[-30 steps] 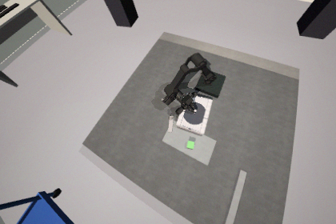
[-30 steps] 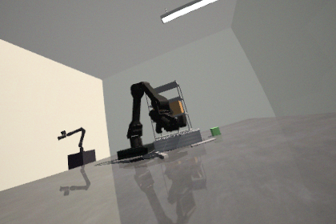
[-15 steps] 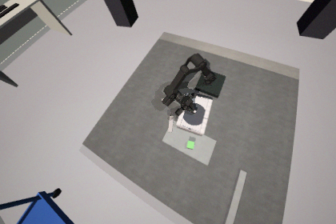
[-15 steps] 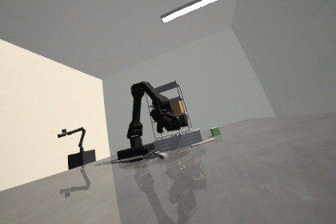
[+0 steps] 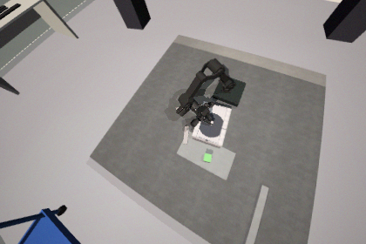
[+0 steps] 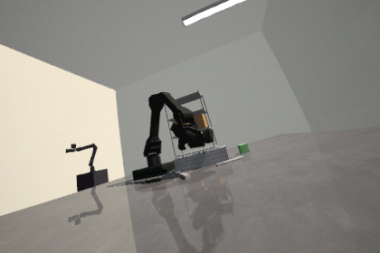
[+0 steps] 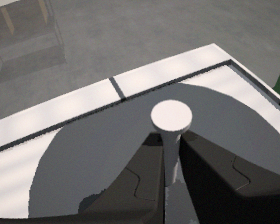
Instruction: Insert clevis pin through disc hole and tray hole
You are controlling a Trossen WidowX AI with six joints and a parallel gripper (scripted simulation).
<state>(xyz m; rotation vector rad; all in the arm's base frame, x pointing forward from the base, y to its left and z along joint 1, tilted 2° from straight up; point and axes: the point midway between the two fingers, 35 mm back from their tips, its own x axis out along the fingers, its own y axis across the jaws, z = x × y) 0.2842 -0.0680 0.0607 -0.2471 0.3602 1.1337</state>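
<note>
Right now the steel clevis pin is 10 mm below my gripper tip. Also, from my gripper tip: steel tray 40 mm below, 20 mm behind; then dark aluminium disc 30 mm below; then green block 190 mm ahead, 70 mm below, 20 mm to the left.
</note>
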